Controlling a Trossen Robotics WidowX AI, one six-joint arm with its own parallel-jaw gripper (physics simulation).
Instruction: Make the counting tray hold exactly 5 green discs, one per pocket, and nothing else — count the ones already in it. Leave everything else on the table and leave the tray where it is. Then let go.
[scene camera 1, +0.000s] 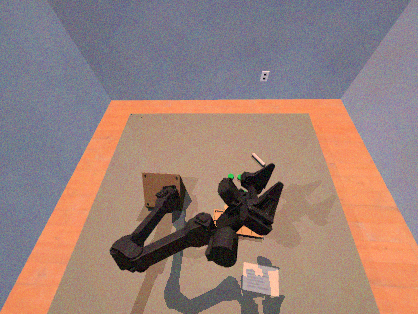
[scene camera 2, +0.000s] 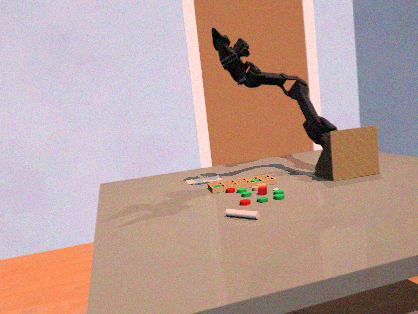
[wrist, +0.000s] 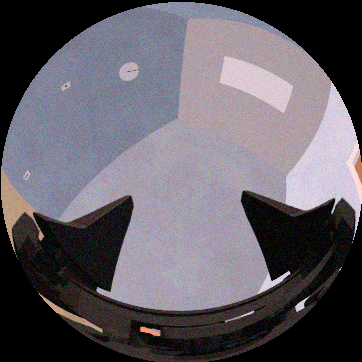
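The wooden counting tray (scene camera 1: 251, 232) (scene camera 2: 218, 190) lies on the table, partly hidden by the arm in scene camera 1. In scene camera 2 one green disc (scene camera 2: 218, 186) is in its left end pocket and another green disc (scene camera 2: 255, 180) is further right in it. Several loose green discs lie outside the tray, among them one green disc (scene camera 1: 231, 176), one green disc (scene camera 2: 262, 199) and one green disc (scene camera 2: 246, 194). My gripper (scene camera 1: 276, 175) (scene camera 2: 229, 37) (wrist: 187, 198) is open and empty, high above the table, with its fingers pointing away from the discs.
A red disc (scene camera 2: 230, 190), another red disc (scene camera 2: 245, 202), a red block (scene camera 2: 262, 190) and a small white piece (scene camera 2: 275, 189) lie near the tray. A white cylinder (scene camera 1: 258, 159) (scene camera 2: 242, 214) lies apart. A paper sheet (scene camera 1: 271, 285) lies on the tray's other side.
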